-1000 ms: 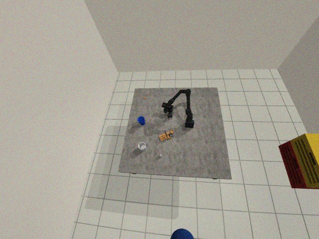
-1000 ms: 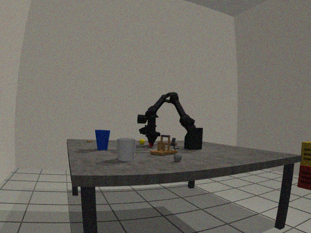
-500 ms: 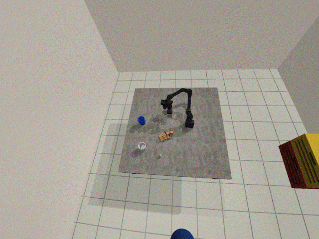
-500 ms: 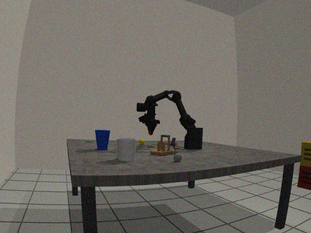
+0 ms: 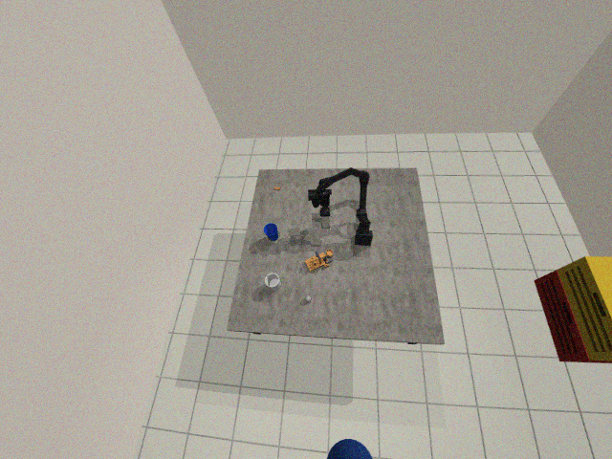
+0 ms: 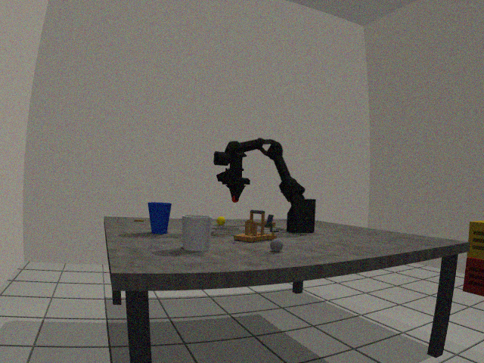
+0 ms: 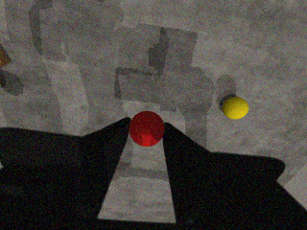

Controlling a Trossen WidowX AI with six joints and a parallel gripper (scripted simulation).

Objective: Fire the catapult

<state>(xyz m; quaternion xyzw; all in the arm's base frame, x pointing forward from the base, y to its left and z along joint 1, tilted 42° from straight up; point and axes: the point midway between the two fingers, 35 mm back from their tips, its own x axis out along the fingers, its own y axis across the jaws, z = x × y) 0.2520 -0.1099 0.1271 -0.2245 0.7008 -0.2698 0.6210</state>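
Right now my gripper tip is 3 cm short of the wooden catapult, 32 cm to the right of it and 8 cm above it. From my gripper tip the other things lie so: blue cup (38 cm ahead, 13 cm to the left, 10 cm below); then yellow ball (17 cm to the right, 11 cm below); then red ball (1 cm above).
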